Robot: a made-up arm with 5 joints.
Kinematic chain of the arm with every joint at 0, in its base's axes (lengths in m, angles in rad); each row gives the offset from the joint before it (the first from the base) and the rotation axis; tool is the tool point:
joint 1: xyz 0 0 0.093 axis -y
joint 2: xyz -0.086 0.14 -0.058 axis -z
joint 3: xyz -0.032 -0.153 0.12 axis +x
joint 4: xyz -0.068 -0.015 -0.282 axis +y
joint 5: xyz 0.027 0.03 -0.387 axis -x
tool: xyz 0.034 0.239 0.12
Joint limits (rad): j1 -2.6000..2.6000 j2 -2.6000..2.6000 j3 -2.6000..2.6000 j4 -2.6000..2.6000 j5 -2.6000..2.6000
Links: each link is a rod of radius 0.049 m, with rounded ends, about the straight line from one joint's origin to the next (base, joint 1, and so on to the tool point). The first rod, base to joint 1, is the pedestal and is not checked.
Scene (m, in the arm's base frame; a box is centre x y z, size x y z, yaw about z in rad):
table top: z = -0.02
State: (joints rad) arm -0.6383 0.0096 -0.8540 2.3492 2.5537
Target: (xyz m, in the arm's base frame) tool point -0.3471 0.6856 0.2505
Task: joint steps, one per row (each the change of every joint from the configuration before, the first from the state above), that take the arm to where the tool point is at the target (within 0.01 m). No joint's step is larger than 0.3 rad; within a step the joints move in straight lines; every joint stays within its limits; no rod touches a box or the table.
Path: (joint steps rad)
1: 0.1157 0.2817 -0.0630 -0.0034 -0.1409
2: 0.1158 0.2816 -0.0630 -0.0033 -0.1409
3: 0.1157 0.2817 -0.0629 -0.0034 -0.1409
4: 0.1157 0.2816 -0.0630 -0.0033 -0.1409

